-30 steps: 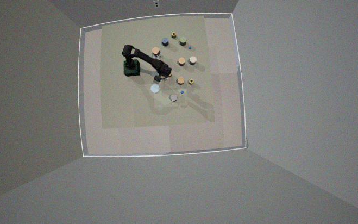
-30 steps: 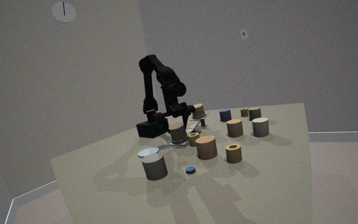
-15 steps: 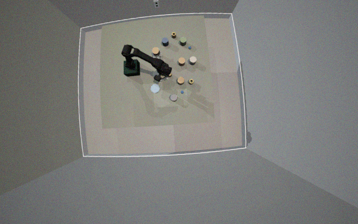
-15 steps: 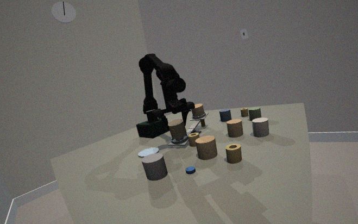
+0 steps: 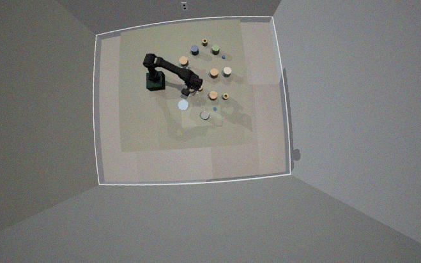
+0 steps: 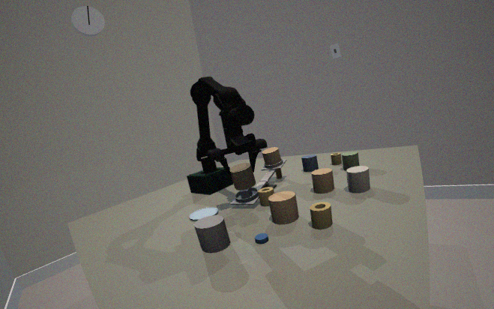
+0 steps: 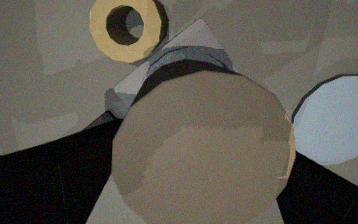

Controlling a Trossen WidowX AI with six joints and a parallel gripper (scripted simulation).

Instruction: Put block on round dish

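Now: the grey block 60 mm below my gripper tip. Also, from my gripper tip: balance 140 mm to the left, 70 mm below, 30 mm behind; then pale blue round dish 120 mm to the right, 100 mm below, 100 mm behind; then grey cylinder 250 mm to the right, 80 mm ahead, 70 mm below.
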